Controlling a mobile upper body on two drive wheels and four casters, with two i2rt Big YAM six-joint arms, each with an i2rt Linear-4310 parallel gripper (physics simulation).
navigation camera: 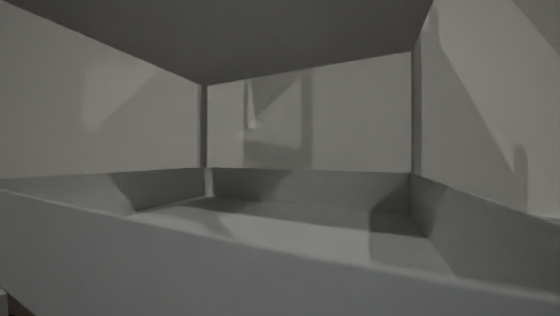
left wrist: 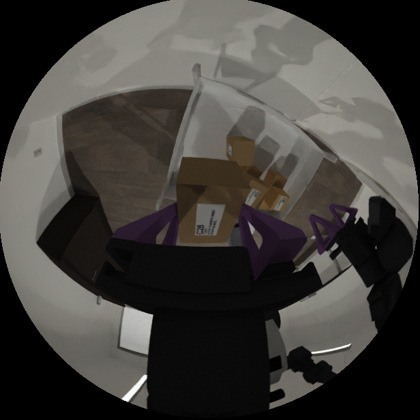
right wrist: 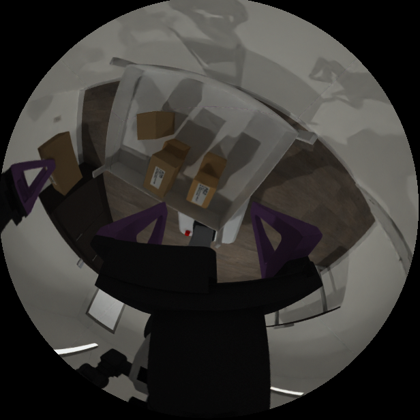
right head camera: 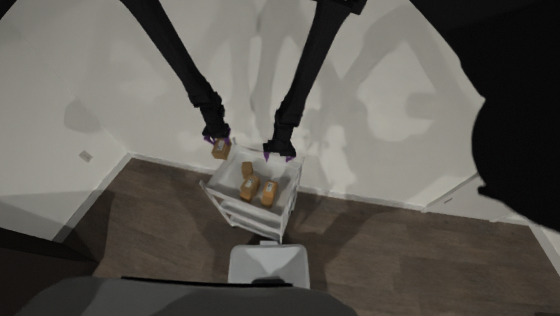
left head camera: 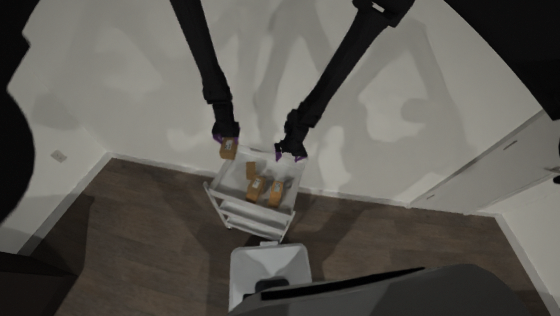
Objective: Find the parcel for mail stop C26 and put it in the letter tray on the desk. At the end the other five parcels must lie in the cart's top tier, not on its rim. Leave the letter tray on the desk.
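Frame: origin at the left arm's base, x left, y back, z up, level; centimetres.
Seen in the pictures: left gripper, fingertip midpoint: [right head camera: 222,145] [left head camera: 229,144]; right gripper, fingertip midpoint: [right head camera: 276,161] [left head camera: 285,161].
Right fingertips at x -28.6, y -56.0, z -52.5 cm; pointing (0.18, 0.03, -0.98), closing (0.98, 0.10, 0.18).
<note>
A point is followed by its place in that frame.
My left gripper [left head camera: 227,141] @(x -3.3, y -62.3, z -47.9 cm) [right head camera: 219,141] @(x -3.3, y -62.3, z -47.9 cm) [left wrist: 208,206] is shut on a brown parcel [left head camera: 228,151] @(x -3.4, y -57.8, z -47.4 cm) [right head camera: 220,151] @(x -3.6, y -57.9, z -47.4 cm) [left wrist: 210,195] [right wrist: 62,162], held by the cart's far left corner. Its label starts with C2; the last character looks like 8 or B. My right gripper [left head camera: 289,158] @(x -28.6, y -56.0, z -52.5 cm) [right head camera: 278,157] @(x -28.6, y -56.0, z -52.5 cm) [left wrist: 320,210] [right wrist: 208,206] is open and empty near the cart's far right side. In the top tier of the white cart [left head camera: 227,195] @(x -0.7, y -47.6, z -68.5 cm) [left wrist: 184,135] [right wrist: 120,105], several parcels lie: a lone one [right wrist: 156,125] with no label showing in the right wrist view, and two labelled ones [right wrist: 162,175] [right wrist: 202,189] with smaller parcels behind.
The navigation camera faces a grey tray-like tier of the cart [navigation camera: 200,270] @(x -19.9, y -39.8, z -122.1 cm). A pale grey body [left head camera: 270,255] @(x -22.8, y -25.3, z -115.0 cm) [right head camera: 270,257] @(x -23.8, y -23.6, z -115.0 cm) stands close in front of the cart. A dark cabinet [left wrist: 75,225] is at the left. The wall is close behind the cart. I cannot make out the desk or letter tray.
</note>
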